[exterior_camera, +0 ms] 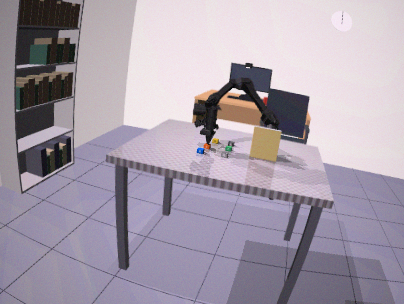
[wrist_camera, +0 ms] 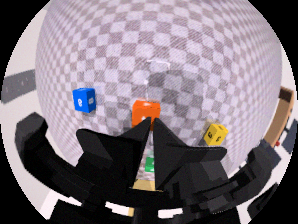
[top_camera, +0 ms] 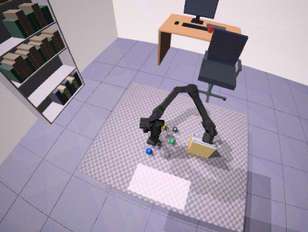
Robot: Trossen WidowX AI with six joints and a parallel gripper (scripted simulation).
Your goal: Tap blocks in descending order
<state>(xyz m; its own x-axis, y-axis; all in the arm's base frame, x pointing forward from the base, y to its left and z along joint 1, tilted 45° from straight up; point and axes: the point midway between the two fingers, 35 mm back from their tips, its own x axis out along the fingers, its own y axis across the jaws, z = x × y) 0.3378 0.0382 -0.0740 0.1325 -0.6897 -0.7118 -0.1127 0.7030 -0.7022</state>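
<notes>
The orange block is 1 cm to the left of my gripper tip and 1 cm below it. Round my gripper tip: yellow block 12 cm to the right, 1 cm below; blue block 11 cm to the left, 1 cm below; green block 11 cm behind, 3 cm to the right, 1 cm below.
</notes>
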